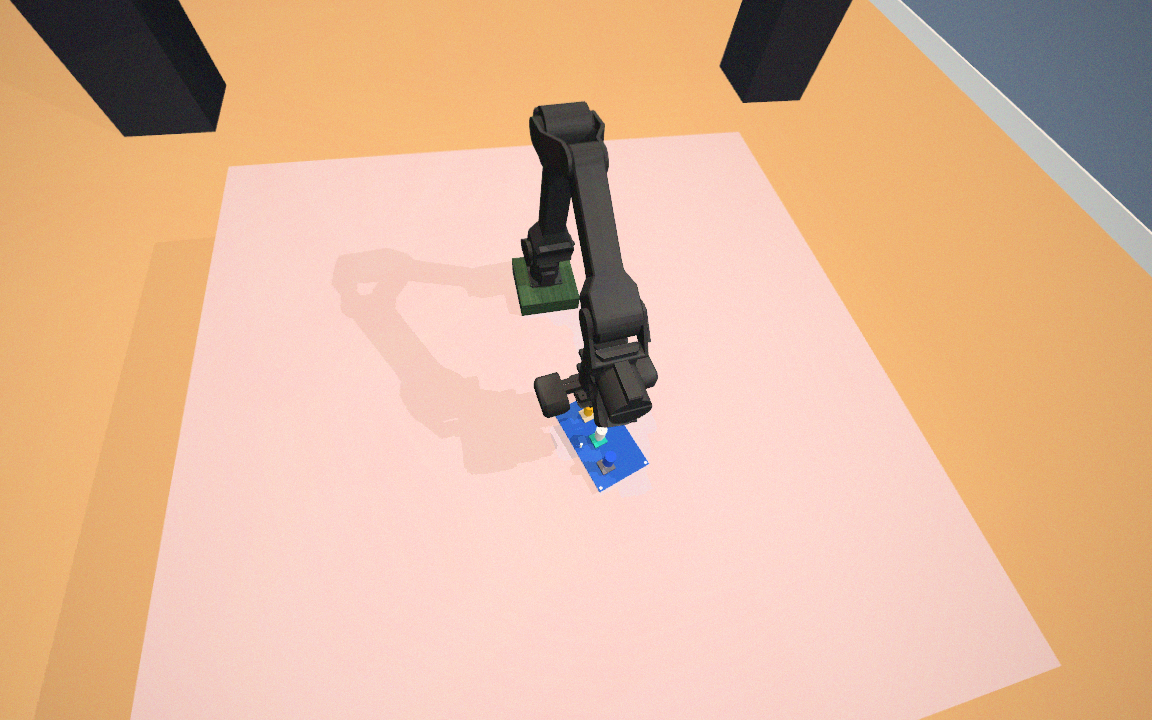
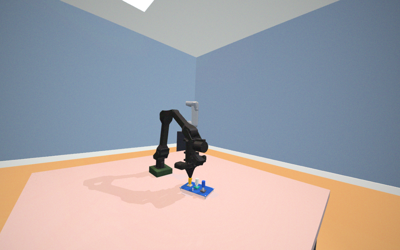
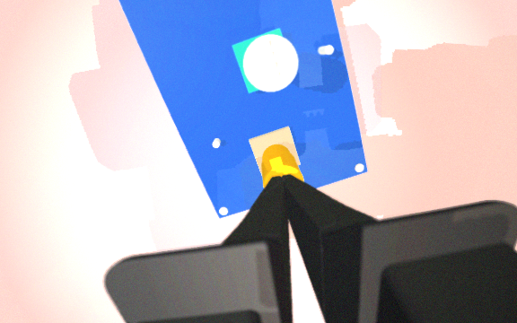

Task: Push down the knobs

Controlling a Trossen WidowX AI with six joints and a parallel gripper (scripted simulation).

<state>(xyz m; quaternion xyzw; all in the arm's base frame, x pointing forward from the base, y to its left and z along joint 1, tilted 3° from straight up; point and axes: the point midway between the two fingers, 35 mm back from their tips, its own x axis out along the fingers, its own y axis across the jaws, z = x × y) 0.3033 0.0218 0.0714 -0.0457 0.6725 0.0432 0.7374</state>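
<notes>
The white knob lies 5 cm ahead of my gripper tip and 1 cm to the left of it. From my gripper tip the other things lie so: orange knob: 1 cm below.
</notes>
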